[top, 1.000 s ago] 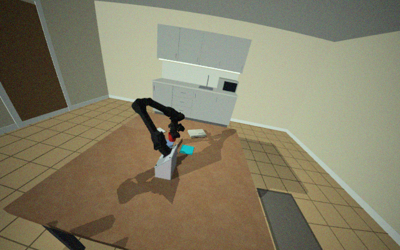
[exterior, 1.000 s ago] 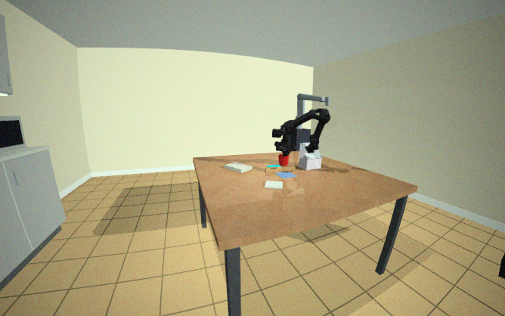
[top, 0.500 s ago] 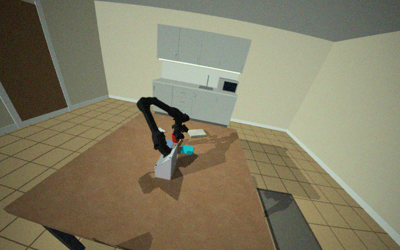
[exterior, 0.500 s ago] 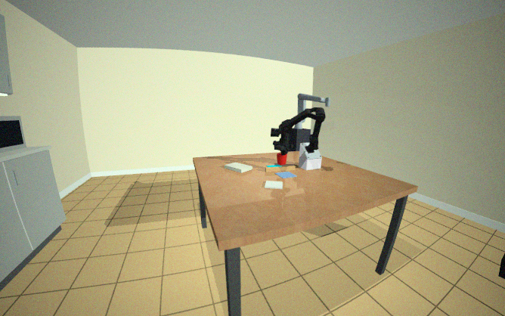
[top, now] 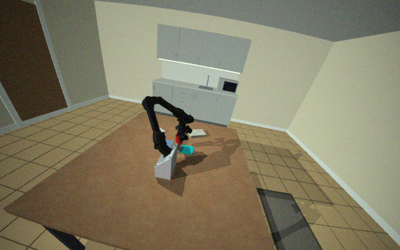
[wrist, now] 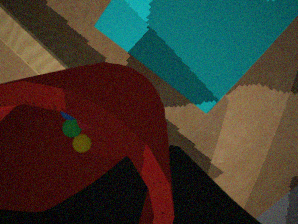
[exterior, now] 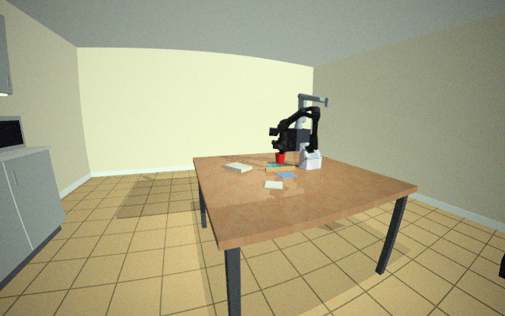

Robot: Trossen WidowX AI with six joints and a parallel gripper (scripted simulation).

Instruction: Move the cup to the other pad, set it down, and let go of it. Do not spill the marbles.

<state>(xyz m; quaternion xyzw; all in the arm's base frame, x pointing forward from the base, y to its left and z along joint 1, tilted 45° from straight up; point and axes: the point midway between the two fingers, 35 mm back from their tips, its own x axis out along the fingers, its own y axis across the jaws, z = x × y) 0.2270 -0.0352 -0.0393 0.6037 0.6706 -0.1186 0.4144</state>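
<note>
My gripper tip is now 10 cm above the teal pad, 7 cm to the left of it and 1 cm short of it. From my gripper tip the other things lie so: red cup: 3 cm ahead, 1 cm to the left; wooden bar: 9 cm below, 3 cm to the left, 3 cm ahead; blue pad: 13 cm to the left, 10 cm below, 5 cm ahead.
</note>
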